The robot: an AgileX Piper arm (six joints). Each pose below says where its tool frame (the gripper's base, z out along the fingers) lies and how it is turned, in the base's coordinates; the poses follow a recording.
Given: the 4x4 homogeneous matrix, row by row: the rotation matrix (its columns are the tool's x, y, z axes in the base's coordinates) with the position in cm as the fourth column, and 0 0 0 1 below. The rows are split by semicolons.
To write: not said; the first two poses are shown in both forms.
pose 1, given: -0.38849 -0.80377 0.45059 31.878; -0.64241 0.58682 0.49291 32.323; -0.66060 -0.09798 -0.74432 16.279; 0 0 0 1
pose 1, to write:
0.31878 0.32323 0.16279
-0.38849 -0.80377 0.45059
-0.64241 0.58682 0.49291
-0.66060 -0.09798 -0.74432

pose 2, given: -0.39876 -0.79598 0.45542 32.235; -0.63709 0.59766 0.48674 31.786; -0.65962 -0.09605 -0.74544 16.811; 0 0 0 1
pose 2, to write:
0.32235 0.31786 0.16811
-0.39876 -0.79598 0.45542
-0.63709 0.59766 0.48674
-0.65962 -0.09605 -0.74544

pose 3, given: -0.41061 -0.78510 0.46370 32.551; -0.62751 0.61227 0.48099 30.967; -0.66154 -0.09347 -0.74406 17.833; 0 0 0 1
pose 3, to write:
0.32551 0.30967 0.17833
-0.41061 -0.78510 0.46370
-0.62751 0.61227 0.48099
-0.66154 -0.09347 -0.74406

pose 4, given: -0.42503 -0.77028 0.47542 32.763; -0.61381 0.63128 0.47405 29.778; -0.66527 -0.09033 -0.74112 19.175; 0 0 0 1
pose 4, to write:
0.32763 0.29778 0.19175
-0.42503 -0.77028 0.47542
-0.61381 0.63128 0.47405
-0.66527 -0.09033 -0.74112

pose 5, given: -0.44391 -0.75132 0.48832 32.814; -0.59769 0.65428 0.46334 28.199; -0.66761 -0.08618 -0.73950 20.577; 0 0 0 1
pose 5, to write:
0.32814 0.28199 0.20577
-0.44391 -0.75132 0.48832
-0.59769 0.65428 0.46334
-0.66761 -0.08618 -0.73950

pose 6, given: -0.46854 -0.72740 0.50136 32.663; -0.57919 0.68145 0.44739 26.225; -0.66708 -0.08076 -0.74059 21.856; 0 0 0 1
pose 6, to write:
0.32663 0.26225 0.21856
-0.46854 -0.72740 0.50136
-0.57919 0.68145 0.44739
-0.66708 -0.08076 -0.74059

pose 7, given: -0.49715 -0.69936 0.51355 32.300; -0.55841 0.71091 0.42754 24.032; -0.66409 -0.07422 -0.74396 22.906; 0 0 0 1
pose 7, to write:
0.32300 0.24032 0.22906
-0.49715 -0.69936 0.51355
-0.55841 0.71091 0.42754
-0.66409 -0.07422 -0.74396

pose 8, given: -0.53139 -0.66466 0.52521 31.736; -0.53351 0.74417 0.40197 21.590; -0.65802 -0.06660 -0.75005 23.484; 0 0 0 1
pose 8, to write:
0.31736 0.21590 0.23484
-0.53139 -0.66466 0.52521
-0.53351 0.74417 0.40197
-0.65802 -0.06660 -0.75005

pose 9, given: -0.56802 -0.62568 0.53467 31.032; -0.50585 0.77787 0.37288 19.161; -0.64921 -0.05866 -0.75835 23.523; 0 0 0 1
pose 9, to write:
0.31032 0.19161 0.23523
-0.56802 -0.62568 0.53467
-0.50585 0.77787 0.37288
-0.64921 -0.05866 -0.75835

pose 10, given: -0.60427 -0.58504 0.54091 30.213; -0.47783 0.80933 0.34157 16.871; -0.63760 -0.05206 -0.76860 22.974; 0 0 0 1
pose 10, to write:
0.30213 0.16871 0.22974
-0.60427 -0.58504 0.54091
-0.47783 0.80933 0.34157
-0.63760 -0.05206 -0.76860

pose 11, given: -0.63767 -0.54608 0.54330 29.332; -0.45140 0.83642 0.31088 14.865; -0.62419 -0.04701 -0.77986 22.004; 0 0 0 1
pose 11, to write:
0.29332 0.14865 0.22004
-0.63767 -0.54608 0.54330
-0.45140 0.83642 0.31088
-0.62419 -0.04701 -0.77986

